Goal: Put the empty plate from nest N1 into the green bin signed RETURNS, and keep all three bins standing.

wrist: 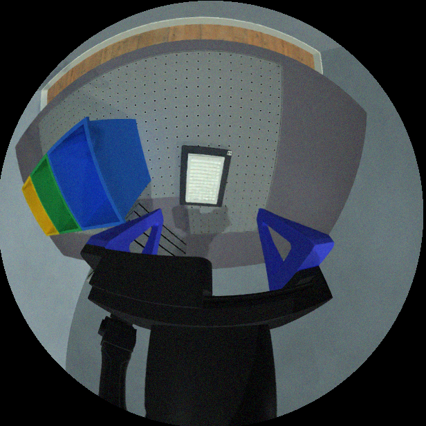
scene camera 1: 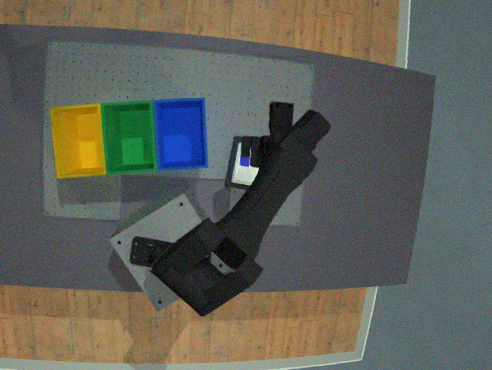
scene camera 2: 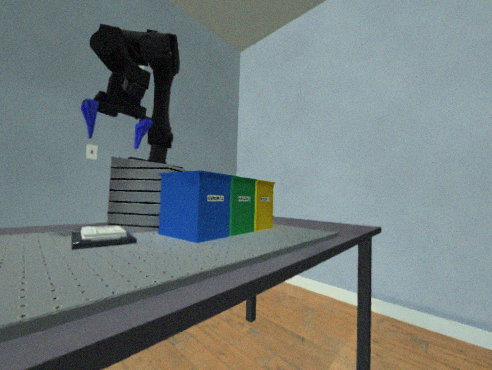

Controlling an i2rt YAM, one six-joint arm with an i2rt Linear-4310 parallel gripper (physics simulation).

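Observation:
The white plate lies flat in the dark nest on the pegboard. My gripper is open and empty, its blue fingers wide apart, high above the nest. In the top view my arm hides part of plate and nest. The green bin stands upright between the blue bin and the yellow bin, which also stand. The bin labels are too blurred to read.
The pegboard lies on the dark table. The arm's grey base block stands near the bins' front side. The blue bin is the one nearest the nest.

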